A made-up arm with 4 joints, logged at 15 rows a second.
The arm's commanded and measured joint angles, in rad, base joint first. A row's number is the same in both.
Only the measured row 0 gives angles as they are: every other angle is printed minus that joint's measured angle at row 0.
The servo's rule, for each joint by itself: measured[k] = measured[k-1] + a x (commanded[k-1-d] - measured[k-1]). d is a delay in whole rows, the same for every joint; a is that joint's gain. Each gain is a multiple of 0.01, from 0.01 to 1. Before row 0 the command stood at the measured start. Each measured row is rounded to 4 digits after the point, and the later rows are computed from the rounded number. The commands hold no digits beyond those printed.
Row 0, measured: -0.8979, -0.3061, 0.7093, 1.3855
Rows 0 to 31, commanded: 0.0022, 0.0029, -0.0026, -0.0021; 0.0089, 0.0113, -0.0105, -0.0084; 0.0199, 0.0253, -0.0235, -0.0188; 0.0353, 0.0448, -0.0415, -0.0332; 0.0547, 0.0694, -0.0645, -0.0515; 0.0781, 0.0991, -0.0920, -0.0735; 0.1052, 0.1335, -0.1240, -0.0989; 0.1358, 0.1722, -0.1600, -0.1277; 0.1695, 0.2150, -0.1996, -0.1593; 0.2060, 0.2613, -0.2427, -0.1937; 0.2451, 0.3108, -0.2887, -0.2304; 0.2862, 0.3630, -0.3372, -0.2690; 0.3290, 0.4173, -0.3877, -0.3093; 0.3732, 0.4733, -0.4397, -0.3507; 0.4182, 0.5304, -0.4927, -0.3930; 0.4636, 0.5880, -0.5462, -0.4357; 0.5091, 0.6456, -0.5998, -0.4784; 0.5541, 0.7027, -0.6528, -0.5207; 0.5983, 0.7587, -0.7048, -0.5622; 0.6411, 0.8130, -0.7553, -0.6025; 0.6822, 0.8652, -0.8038, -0.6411; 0.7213, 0.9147, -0.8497, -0.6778; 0.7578, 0.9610, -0.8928, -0.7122; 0.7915, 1.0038, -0.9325, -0.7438; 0.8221, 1.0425, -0.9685, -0.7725; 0.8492, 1.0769, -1.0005, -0.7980; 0.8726, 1.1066, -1.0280, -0.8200; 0.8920, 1.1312, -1.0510, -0.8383; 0.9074, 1.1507, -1.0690, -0.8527; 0.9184, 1.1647, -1.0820, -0.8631; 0.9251, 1.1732, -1.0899, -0.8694; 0.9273, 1.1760, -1.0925, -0.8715
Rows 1 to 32, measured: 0.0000, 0.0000, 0.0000, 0.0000; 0.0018, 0.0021, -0.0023, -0.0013; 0.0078, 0.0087, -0.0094, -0.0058; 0.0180, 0.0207, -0.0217, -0.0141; 0.0325, 0.0381, -0.0389, -0.0263; 0.0511, 0.0606, -0.0612, -0.0424; 0.0738, 0.0883, -0.0880, -0.0623; 0.1002, 0.1208, -0.1193, -0.0857; 0.1301, 0.1578, -0.1547, -0.1126; 0.1632, 0.1990, -0.1938, -0.1425; 0.1992, 0.2439, -0.2363, -0.1753; 0.2378, 0.2921, -0.2819, -0.2106; 0.2785, 0.3431, -0.3300, -0.2480; 0.3209, 0.3965, -0.3802, -0.2872; 0.3648, 0.4518, -0.4320, -0.3278; 0.4097, 0.5084, -0.4848, -0.3695; 0.4550, 0.5657, -0.5382, -0.4119; 0.5004, 0.6232, -0.5918, -0.4545; 0.5455, 0.6804, -0.6449, -0.4969; 0.5899, 0.7368, -0.6970, -0.5387; 0.6329, 0.7917, -0.7477, -0.5795; 0.6743, 0.8446, -0.7965, -0.6189; 0.7138, 0.8951, -0.8428, -0.6566; 0.7508, 0.9425, -0.8863, -0.6922; 0.7850, 0.9866, -0.9265, -0.7252; 0.8162, 1.0268, -0.9630, -0.7555; 0.8439, 1.0629, -0.9956, -0.7827; 0.8680, 1.0944, -1.0238, -0.8066; 0.8882, 1.1209, -1.0475, -0.8269; 0.9043, 1.1424, -1.0662, -0.8434; 0.9161, 1.1585, -1.0799, -0.8560; 0.9237, 1.1691, -1.0886, -0.8646
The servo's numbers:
d 1
a 0.84 0.72 0.87 0.64

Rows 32 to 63, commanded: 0.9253, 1.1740, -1.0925, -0.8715; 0.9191, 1.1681, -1.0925, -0.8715; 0.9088, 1.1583, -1.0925, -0.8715; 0.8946, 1.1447, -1.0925, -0.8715; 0.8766, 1.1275, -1.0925, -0.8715; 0.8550, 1.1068, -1.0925, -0.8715; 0.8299, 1.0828, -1.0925, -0.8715; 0.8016, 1.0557, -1.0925, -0.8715; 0.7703, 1.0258, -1.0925, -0.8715; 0.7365, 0.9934, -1.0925, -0.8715; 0.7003, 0.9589, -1.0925, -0.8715; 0.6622, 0.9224, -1.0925, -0.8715; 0.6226, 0.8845, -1.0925, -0.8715; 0.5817, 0.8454, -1.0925, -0.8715; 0.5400, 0.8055, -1.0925, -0.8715; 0.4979, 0.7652, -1.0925, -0.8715; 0.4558, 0.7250, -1.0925, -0.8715; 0.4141, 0.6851, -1.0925, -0.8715; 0.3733, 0.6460, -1.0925, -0.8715; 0.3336, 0.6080, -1.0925, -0.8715; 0.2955, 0.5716, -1.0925, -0.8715; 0.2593, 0.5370, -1.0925, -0.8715; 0.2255, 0.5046, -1.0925, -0.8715; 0.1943, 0.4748, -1.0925, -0.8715; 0.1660, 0.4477, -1.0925, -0.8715; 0.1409, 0.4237, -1.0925, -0.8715; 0.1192, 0.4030, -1.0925, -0.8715; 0.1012, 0.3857, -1.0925, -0.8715; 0.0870, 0.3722, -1.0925, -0.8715; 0.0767, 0.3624, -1.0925, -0.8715; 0.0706, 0.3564, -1.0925, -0.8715; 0.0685, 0.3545, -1.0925, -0.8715
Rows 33 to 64, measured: 0.9267, 1.1741, -1.0920, -0.8690; 0.9255, 1.1740, -1.0924, -0.8706; 0.9201, 1.1698, -1.0925, -0.8712; 0.9106, 1.1615, -1.0925, -0.8714; 0.8972, 1.1494, -1.0925, -0.8715; 0.8799, 1.1336, -1.0925, -0.8715; 0.8590, 1.1143, -1.0925, -0.8715; 0.8346, 1.0916, -1.0925, -0.8715; 0.8069, 1.0658, -1.0925, -0.8715; 0.7762, 1.0370, -1.0925, -0.8715; 0.7429, 1.0056, -1.0925, -0.8715; 0.7071, 0.9720, -1.0925, -0.8715; 0.6694, 0.9363, -1.0925, -0.8715; 0.6301, 0.8990, -1.0925, -0.8715; 0.5894, 0.8604, -1.0925, -0.8715; 0.5479, 0.8209, -1.0925, -0.8715; 0.5059, 0.7808, -1.0925, -0.8715; 0.4638, 0.7406, -1.0925, -0.8715; 0.4221, 0.7006, -1.0925, -0.8715; 0.3811, 0.6613, -1.0925, -0.8715; 0.3412, 0.6229, -1.0925, -0.8715; 0.3028, 0.5860, -1.0925, -0.8715; 0.2663, 0.5507, -1.0925, -0.8715; 0.2320, 0.5175, -1.0925, -0.8715; 0.2003, 0.4868, -1.0925, -0.8715; 0.1715, 0.4586, -1.0925, -0.8715; 0.1458, 0.4335, -1.0925, -0.8715; 0.1235, 0.4115, -1.0925, -0.8715; 0.1048, 0.3929, -1.0925, -0.8715; 0.0898, 0.3780, -1.0925, -0.8715; 0.0788, 0.3668, -1.0925, -0.8715; 0.0719, 0.3593, -1.0925, -0.8715
